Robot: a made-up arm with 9 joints. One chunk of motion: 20 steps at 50 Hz.
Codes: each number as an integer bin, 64 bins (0 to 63) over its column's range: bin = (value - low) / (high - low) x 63, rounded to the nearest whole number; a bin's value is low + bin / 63 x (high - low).
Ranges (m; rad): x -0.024..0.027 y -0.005..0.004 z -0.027..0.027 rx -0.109..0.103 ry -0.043..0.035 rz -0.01..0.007
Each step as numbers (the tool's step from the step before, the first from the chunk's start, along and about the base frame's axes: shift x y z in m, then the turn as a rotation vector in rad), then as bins.
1 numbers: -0.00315 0.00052 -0.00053 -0.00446 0.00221 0.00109
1 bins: 26 39 31 31 37 41
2 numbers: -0.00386 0.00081 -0.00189 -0.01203 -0.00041 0.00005
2 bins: 25 41 29 29 34 37
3 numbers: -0.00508 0.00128 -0.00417 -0.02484 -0.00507 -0.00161
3 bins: 23 44 27 25 31 31
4 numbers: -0.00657 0.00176 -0.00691 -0.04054 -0.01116 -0.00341
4 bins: 22 47 23 20 26 24
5 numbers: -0.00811 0.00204 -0.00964 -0.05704 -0.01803 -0.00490
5 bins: 20 49 20 15 20 19
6 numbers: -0.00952 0.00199 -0.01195 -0.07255 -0.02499 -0.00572
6 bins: 18 49 18 11 15 16
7 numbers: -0.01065 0.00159 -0.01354 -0.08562 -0.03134 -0.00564
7 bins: 16 46 16 7 9 16
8 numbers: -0.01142 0.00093 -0.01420 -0.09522 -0.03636 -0.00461
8 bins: 16 42 15 4 5 20
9 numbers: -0.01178 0.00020 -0.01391 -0.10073 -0.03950 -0.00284
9 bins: 15 36 15 2 3 27
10 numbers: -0.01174 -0.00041 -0.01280 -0.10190 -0.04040 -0.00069
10 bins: 15 32 17 2 2 35
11 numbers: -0.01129 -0.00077 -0.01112 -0.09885 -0.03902 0.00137
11 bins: 16 30 19 3 3 42
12 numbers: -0.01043 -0.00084 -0.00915 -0.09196 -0.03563 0.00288
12 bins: 17 29 21 5 6 48
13 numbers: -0.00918 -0.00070 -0.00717 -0.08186 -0.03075 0.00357
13 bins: 18 30 23 8 10 50
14 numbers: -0.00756 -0.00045 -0.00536 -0.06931 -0.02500 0.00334
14 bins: 20 32 25 12 15 49
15 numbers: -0.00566 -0.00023 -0.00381 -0.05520 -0.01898 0.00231
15 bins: 23 33 27 16 19 46
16 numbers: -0.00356 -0.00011 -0.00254 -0.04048 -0.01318 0.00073
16 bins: 25 34 29 20 24 40
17 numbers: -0.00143 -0.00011 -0.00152 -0.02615 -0.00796 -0.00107
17 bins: 28 34 30 25 28 33
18 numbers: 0.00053 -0.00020 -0.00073 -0.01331 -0.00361 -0.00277
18 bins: 30 34 31 28 32 27
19 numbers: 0.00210 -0.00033 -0.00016 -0.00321 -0.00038 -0.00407
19 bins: 32 33 31 31 34 22
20 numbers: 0.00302 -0.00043 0.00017 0.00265 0.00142 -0.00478
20 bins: 33 32 32 33 36 19
